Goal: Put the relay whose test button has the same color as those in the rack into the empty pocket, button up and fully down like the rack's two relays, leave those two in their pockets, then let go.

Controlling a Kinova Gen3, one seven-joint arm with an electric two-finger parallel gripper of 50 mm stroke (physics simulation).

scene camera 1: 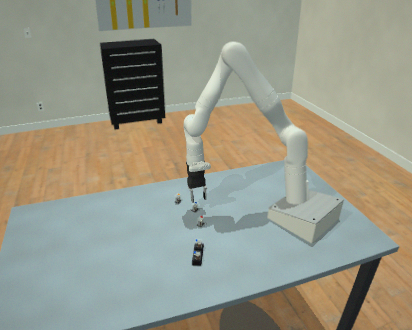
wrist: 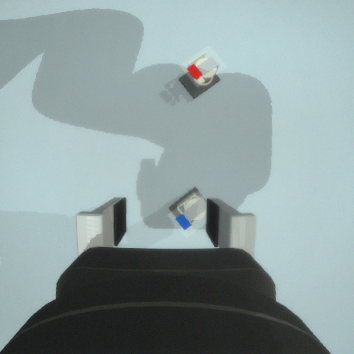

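Seen in the pictures: gripper, fingertip midpoint: point(scene camera 1: 198, 200) point(wrist: 165, 214); arm's base at its link origin: point(scene camera 1: 296, 199).
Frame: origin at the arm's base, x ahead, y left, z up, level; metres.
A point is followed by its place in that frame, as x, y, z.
Observation:
The relay with a blue button point(scene camera 1: 195, 206) {0.446, -0.059, -0.033} point(wrist: 191, 207) {0.446, -0.068, -0.027} stands upright on the table, turned at an angle to my fingers. My gripper point(scene camera 1: 198, 198) {0.429, -0.073, -0.010} point(wrist: 165, 214) {0.429, -0.073, -0.010} is open and empty above it; in the wrist view the relay shows nearer the right finger, which borders its edge. A relay with a red button point(scene camera 1: 201, 221) {0.433, 0.045, -0.035} point(wrist: 204, 71) {0.437, 0.028, -0.027} stands upright closer to the rack. A third relay point(scene camera 1: 178, 199) {0.516, -0.136, -0.043}, its button looking orange, stands further back. The black rack point(scene camera 1: 197, 263) {0.477, 0.258, -0.056} holds two relays point(scene camera 1: 199, 244) {0.459, 0.185, -0.032} point(scene camera 1: 197, 255) {0.475, 0.247, -0.027} with blue buttons. Its empty pocket is too small to make out.
The blue-grey table point(scene camera 1: 100, 250) {0.847, 0.129, -0.070} carries all these things. The arm's base point(scene camera 1: 305, 215) {0.020, 0.141, 0.022} stands at the table's right side. The arm's shadow falls across the table around the blue-button and red-button relays. A black drawer cabinet point(scene camera 1: 133, 82) stands on the floor behind the table.

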